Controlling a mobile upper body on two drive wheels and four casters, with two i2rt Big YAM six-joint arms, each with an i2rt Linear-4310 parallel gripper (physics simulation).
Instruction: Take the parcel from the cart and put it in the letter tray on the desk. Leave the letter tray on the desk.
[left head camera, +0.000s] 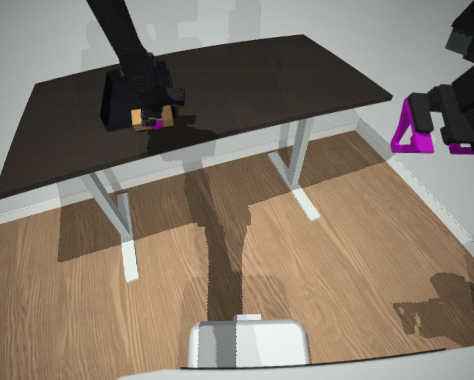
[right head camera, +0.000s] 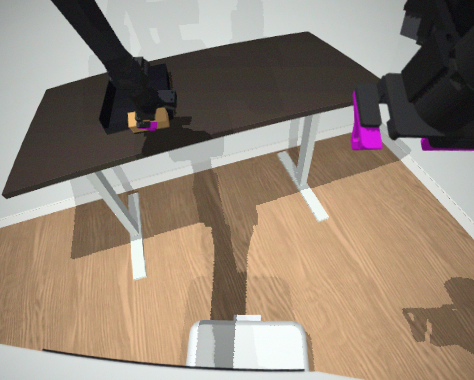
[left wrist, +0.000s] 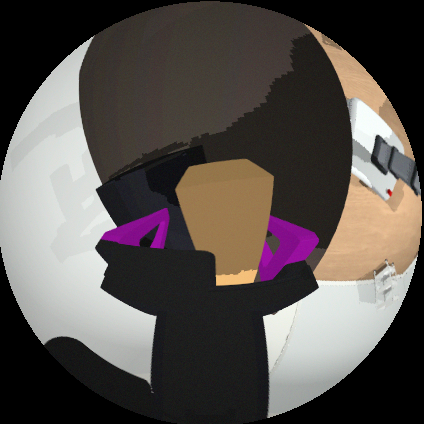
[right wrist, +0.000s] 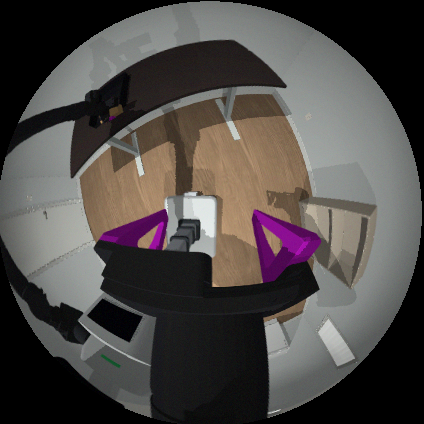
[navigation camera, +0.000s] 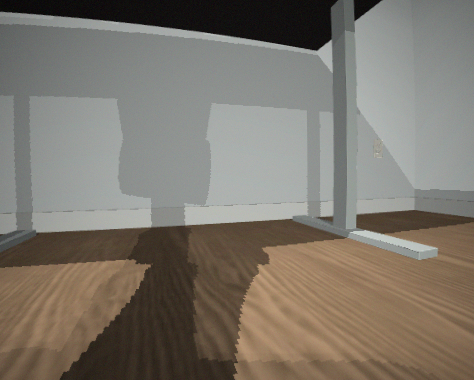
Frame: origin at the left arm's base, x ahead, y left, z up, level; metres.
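Seen in the pictures: left gripper, between the fingertips: (left head camera: 157, 116) (right head camera: 154, 118); right gripper, between the fingertips: (left head camera: 421, 148) (right head camera: 388, 145) (right wrist: 209, 213).
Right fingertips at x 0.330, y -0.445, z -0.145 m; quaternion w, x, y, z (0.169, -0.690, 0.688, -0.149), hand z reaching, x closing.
A point is followed by its place in that frame.
The parcel, an orange-brown box (left head camera: 137, 119) @[x 0.778, y 0.135, z -0.403 m] (right head camera: 133, 122) @[x 0.776, y 0.135, z -0.405 m] (left wrist: 227, 215) @[x 0.806, y 0.048, z -0.401 m] (right wrist: 116, 111) @[x 0.790, y 0.033, z -0.415 m], is at the near right part of the black letter tray (left head camera: 113, 107) @[x 0.948, y 0.295, z -0.457 m] (right head camera: 111, 111) @[x 0.935, y 0.304, z -0.452 m] (left wrist: 132, 195) @[x 1.069, y 0.149, z -0.457 m] on the dark desk (left head camera: 240, 75) @[x 1.175, y -0.214, z -0.460 m] (right head camera: 240, 75) @[x 1.174, y -0.217, z -0.460 m] (left wrist: 200, 75) @[x 0.861, y -0.053, z -0.460 m] (right wrist: 190, 65) @[x 1.116, y -0.319, z -0.460 m]. I cannot tell whether it rests inside the tray or over its rim. My left gripper (left head camera: 152, 123) @[x 0.837, y 0.087, z -0.436 m] (left wrist: 209, 212) @[x 0.837, y 0.087, z -0.436 m] is open around the parcel, with a gap at the left finger in the left wrist view. The arm hides much of the tray. My right gripper (left head camera: 439, 149) @[x 0.330, y -0.445, z -0.145 m] (right head camera: 402, 145) @[x 0.330, y -0.445, z -0.145 m] (right wrist: 209, 213) @[x 0.330, y -0.445, z -0.145 m] is open and empty, right of the desk in the head views.
Grey desk legs (left head camera: 301, 150) @[x 1.292, y -0.610, z -1.026 m] (right head camera: 307, 150) @[x 1.290, y -0.605, z -1.030 m] (navigation camera: 344, 125) @[x 1.302, y -0.595, z -0.988 m] stand on the wooden floor (left head camera: 175, 300) @[x 0.480, y 0.175, z -1.410 m] (navigation camera: 325, 300) @[x 0.781, y -0.368, z -1.410 m]. A white rounded base (left head camera: 270, 342) @[x 0.222, y -0.321, z -1.150 m] (right head camera: 270, 342) @[x 0.228, y -0.328, z -1.150 m] (right wrist: 207, 220) @[x 0.089, y -0.404, z -1.150 m] is at the bottom of the head views. A beige open unit (right wrist: 345, 204) @[x 0.345, y -1.733, z -0.700 m] stands at the right in the right wrist view.
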